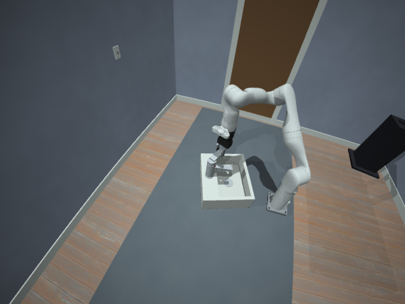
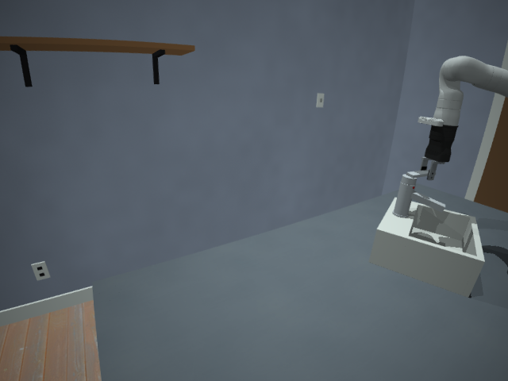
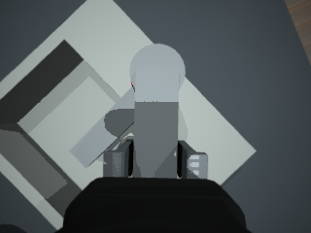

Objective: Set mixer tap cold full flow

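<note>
Right now the grey mixer tap is 10 mm ahead of my hand, 40 mm to the left of it and 50 mm below it. From my hand the other things lie so: white basin (80 mm behind, 10 mm to the left, 240 mm below); flat lever (10 mm ahead, 20 mm to the left).
</note>
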